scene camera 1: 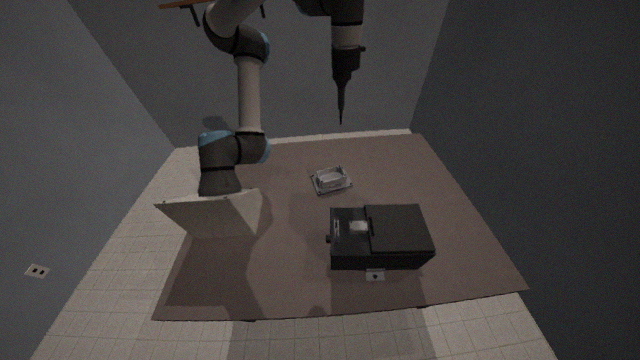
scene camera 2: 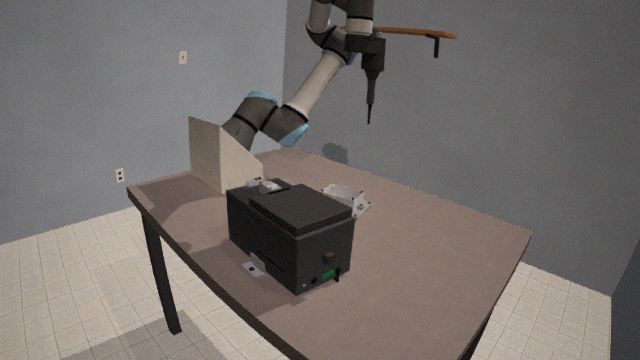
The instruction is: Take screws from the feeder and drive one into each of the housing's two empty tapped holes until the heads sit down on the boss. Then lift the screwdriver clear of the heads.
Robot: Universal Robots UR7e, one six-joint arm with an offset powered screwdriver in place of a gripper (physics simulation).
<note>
In view: a black screw feeder (scene camera 2: 303, 262).
</note>
